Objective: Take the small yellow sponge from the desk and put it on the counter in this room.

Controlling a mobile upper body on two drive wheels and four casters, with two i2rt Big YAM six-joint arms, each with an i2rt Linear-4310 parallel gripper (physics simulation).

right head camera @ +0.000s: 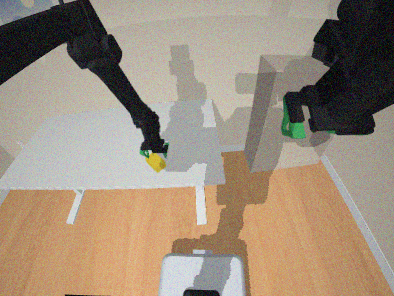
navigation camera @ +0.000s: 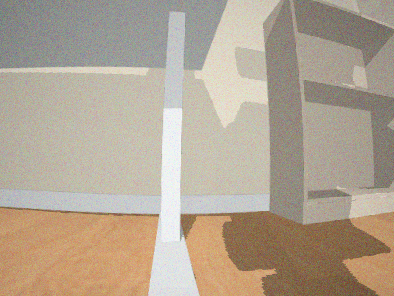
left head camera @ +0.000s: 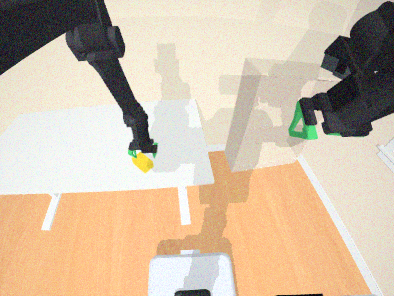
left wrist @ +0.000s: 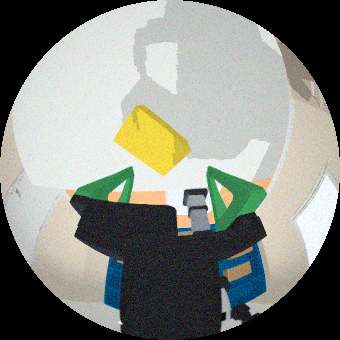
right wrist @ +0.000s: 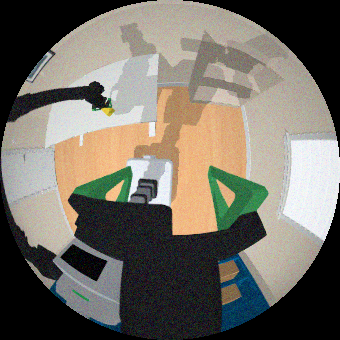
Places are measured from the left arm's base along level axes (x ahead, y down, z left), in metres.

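Where they show: left gripper, fingertip midpoint: (right head camera: 157, 157) (left head camera: 145, 157) (left wrist: 169, 170) (right wrist: 105, 107); right gripper, fingertip midpoint: (right head camera: 305, 130) (left head camera: 308, 132) (right wrist: 169, 169).
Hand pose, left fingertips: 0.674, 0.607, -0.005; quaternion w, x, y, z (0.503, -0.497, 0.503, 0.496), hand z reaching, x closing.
Observation:
After its pixels a point has its place, as x, y, z.
The small yellow sponge (left head camera: 142, 162) @[0.674, 0.645, 0.017] (right head camera: 156, 162) @[0.671, 0.645, 0.008] (left wrist: 150, 142) @[0.695, 0.645, 0.022] (right wrist: 108, 111) @[0.658, 0.647, -0.008] is a block on the white desk (left head camera: 75, 150) @[0.802, 0.690, 0.474] (right head camera: 90, 150) @[0.801, 0.690, 0.506] (left wrist: 60, 100) @[0.819, 0.690, 0.255] (right wrist: 70, 115) @[0.744, 0.690, 0.529], near the edge facing me. My left gripper (left head camera: 144, 152) @[0.674, 0.607, -0.005] (right head camera: 155, 151) @[0.674, 0.607, -0.005] (left wrist: 169, 170) @[0.674, 0.607, -0.005] is open with nothing between its fingers. In the left wrist view the sponge lies beyond the fingertips, a little left of their middle. Whether a fingertip touches it I cannot tell. My right gripper (right wrist: 169, 169) @[0.342, 0.133, -0.447] is open and empty, held up at the right, away from the desk. No counter can be made out in these views.
A tall shelf unit (left head camera: 243, 115) @[1.218, 0.754, -0.674] (right head camera: 260, 115) @[1.219, 0.764, -0.674] (navigation camera: 285, 115) @[1.251, 0.947, -0.670] stands against the wall, right of the desk. A white desk leg (left head camera: 184, 205) (right head camera: 200, 205) (navigation camera: 171, 150) @[0.913, 1.142, -0.182] stands in front of me. My white base (left head camera: 160, 270) @[0.222, 1.150, -0.037] (right head camera: 172, 270) @[0.209, 1.150, -0.042] is at the bottom. A white panel (right wrist: 315, 180) @[0.308, 0.203, -1.646] is at the right wall.

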